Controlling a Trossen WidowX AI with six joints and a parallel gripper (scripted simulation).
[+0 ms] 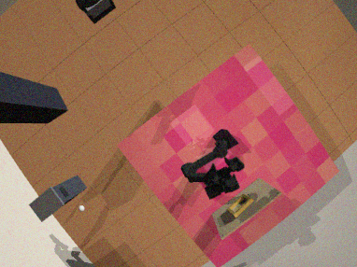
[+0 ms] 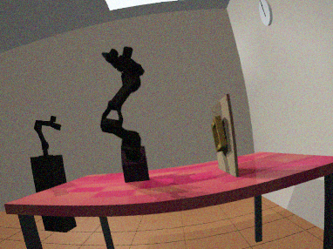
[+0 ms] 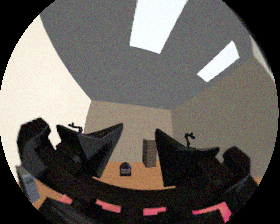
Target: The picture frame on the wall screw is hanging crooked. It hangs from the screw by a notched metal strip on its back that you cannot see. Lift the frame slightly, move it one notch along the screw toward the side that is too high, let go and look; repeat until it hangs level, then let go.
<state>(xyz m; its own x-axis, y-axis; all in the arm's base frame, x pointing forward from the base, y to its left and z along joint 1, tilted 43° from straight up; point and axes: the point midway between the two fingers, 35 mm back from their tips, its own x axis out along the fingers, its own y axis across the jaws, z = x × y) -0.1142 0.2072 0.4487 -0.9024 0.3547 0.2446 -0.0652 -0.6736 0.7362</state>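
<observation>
The picture frame is 48 cm ahead of my gripper tip, 1 cm to the left of it and 45 cm below it. Also, from my gripper tip: wall panel: 49 cm ahead, 3 cm to the left, 47 cm below.
</observation>
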